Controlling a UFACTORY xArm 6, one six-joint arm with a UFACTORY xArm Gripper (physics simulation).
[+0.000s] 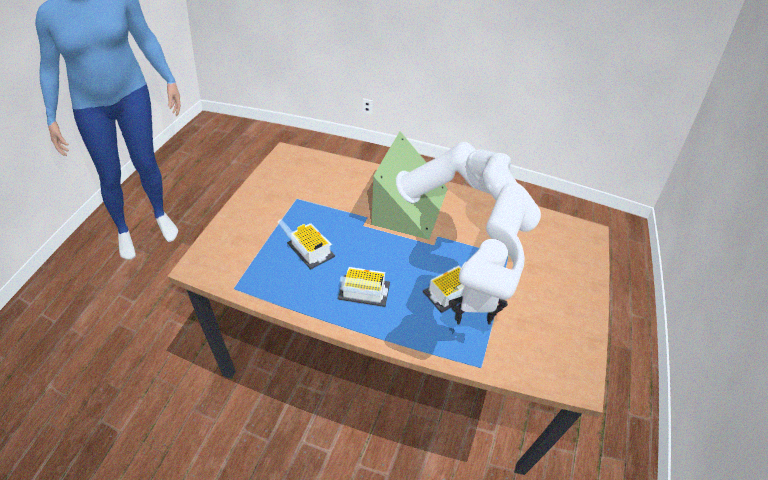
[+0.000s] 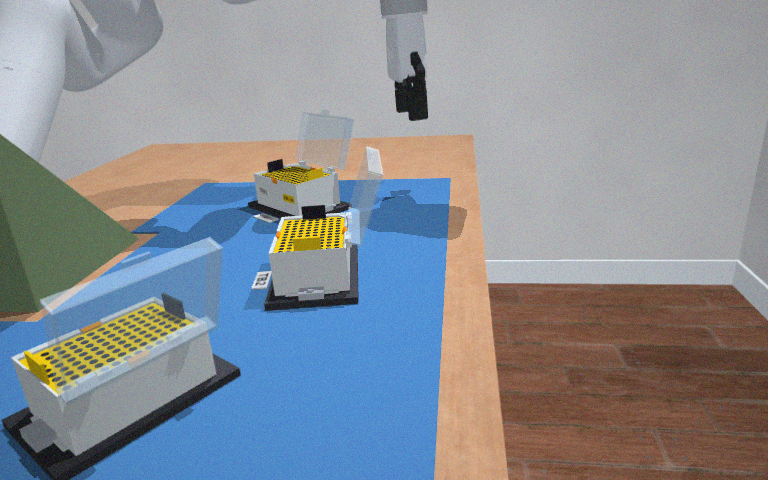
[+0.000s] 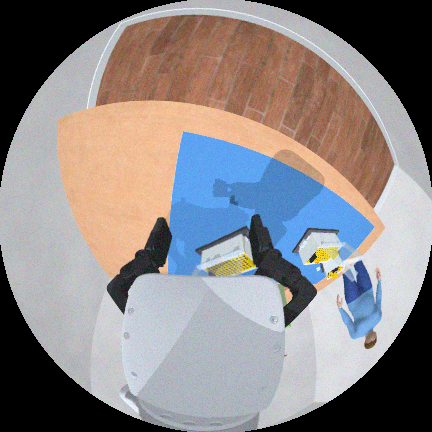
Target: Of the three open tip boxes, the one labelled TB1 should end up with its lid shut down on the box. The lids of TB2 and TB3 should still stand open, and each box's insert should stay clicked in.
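Where they show: gripper, fingertip midpoint: (image 1: 473,320) (image 2: 411,115) (image 3: 207,225); arm's base, origin of the base link: (image 1: 407,187).
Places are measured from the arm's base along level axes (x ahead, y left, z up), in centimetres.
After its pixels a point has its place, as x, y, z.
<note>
Three white boxes with yellow inserts stand on black bases with clear lids open. The box at the robot's far side (image 1: 447,289) (image 2: 294,195) {33.1, 20.3, -8.3} (image 3: 227,250) {35.5, 29.1, -8.5} has its lid (image 2: 325,138) {35.5, 33.1, -2.1} upright; its card (image 2: 265,217) {27.4, 21.4, -12.4} is unreadable. The middle box (image 1: 363,291) {48.3, 2.5, -4.2} (image 2: 310,271) {43.2, -5.5, -9.1} (image 3: 316,245) {44.1, 6.9, -7.3} has a card (image 2: 261,280) {35.3, -1.4, -12.4} reading TB2; its lid (image 2: 368,186) {50.2, -4.0, 0.3} stands open. The third box (image 1: 310,251) (image 2: 141,384) {35.5, -26.7, -9.0} has its lid (image 2: 192,266) {41.2, -25.7, 0.9} open; its card is not readable. Which is TB1 I cannot tell. All inserts look seated. My gripper (image 1: 475,320) {50.1, 37.3, 0.7} (image 2: 410,116) {50.1, 37.3, 0.7} (image 3: 207,225) {50.1, 37.3, 0.7} is open and empty, high beside the first box.
A blue mat (image 1: 271,271) {46.7, -32.3, -12.6} (image 2: 385,367) {53.4, -18.0, -12.6} (image 3: 200,155) {52.9, 40.2, -12.6} lies under the boxes on the wooden table (image 1: 566,311) {24.2, 68.3, -12.9}. The green arm mount (image 1: 396,209) {10.7, -0.4, -2.3} (image 2: 56,237) {10.8, -3.4, -6.0} stands at the table's back. A person (image 1: 99,62) (image 3: 362,305) stands beyond the table's left end.
</note>
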